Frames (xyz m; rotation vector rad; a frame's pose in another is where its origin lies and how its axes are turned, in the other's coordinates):
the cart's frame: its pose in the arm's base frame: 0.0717 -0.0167 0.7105 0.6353 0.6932 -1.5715
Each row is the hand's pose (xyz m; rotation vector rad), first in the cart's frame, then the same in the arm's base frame.
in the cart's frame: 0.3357 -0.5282 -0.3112 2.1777 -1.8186 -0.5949
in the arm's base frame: -0.4865 0.0327 0.2927 -0.0082 2.3719 1.7962
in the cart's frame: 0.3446 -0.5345 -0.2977 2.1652 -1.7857 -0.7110
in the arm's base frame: -0.4938 0.0172 0.2956 0.0108 2.2730 1.8302
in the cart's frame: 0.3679 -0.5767 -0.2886 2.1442 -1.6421 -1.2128
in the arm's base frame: -0.5383 -0.0017 0.2876 0.0924 1.8682 1.8425
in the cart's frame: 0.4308 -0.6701 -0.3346 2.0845 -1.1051 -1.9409
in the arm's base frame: -0.6375 -0.0021 0.2171 0.0224 1.2087 1.7534
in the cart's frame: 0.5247 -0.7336 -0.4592 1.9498 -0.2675 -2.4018
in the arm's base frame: -0.7095 0.0332 0.0690 -0.2188 0.5912 1.5730
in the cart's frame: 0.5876 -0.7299 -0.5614 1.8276 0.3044 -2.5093
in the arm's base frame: -0.7116 0.0671 -0.0462 -0.4072 0.2522 1.4236
